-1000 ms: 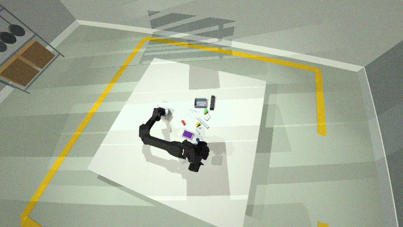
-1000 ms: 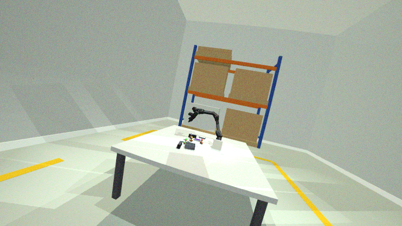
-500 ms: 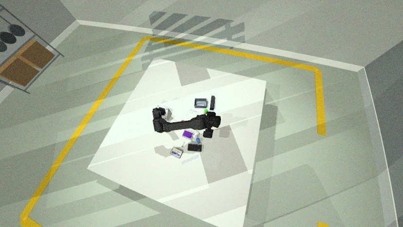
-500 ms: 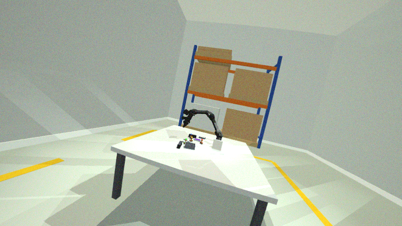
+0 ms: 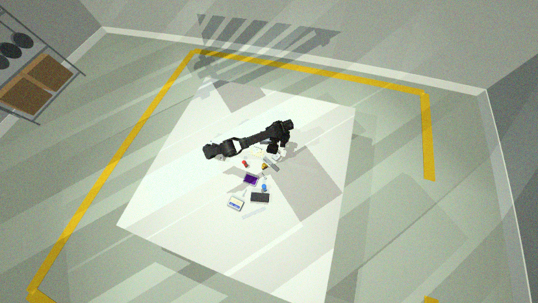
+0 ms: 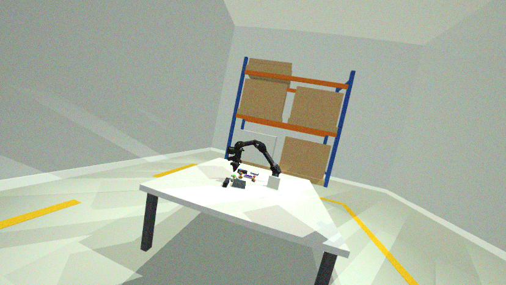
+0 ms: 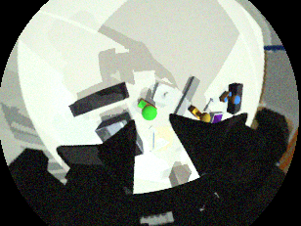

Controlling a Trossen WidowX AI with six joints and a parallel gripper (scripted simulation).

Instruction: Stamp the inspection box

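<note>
Right now my gripper tip is 8 cm above the green-knobbed stamp and 1 cm past it. The rest, counted from my gripper tip: grey tray (9 cm behind, 8 cm below, 7 cm to the left); white block (8 cm below, 4 cm to the right, 2 cm ahead); grey bar (10 cm to the right, 9 cm below).
</note>
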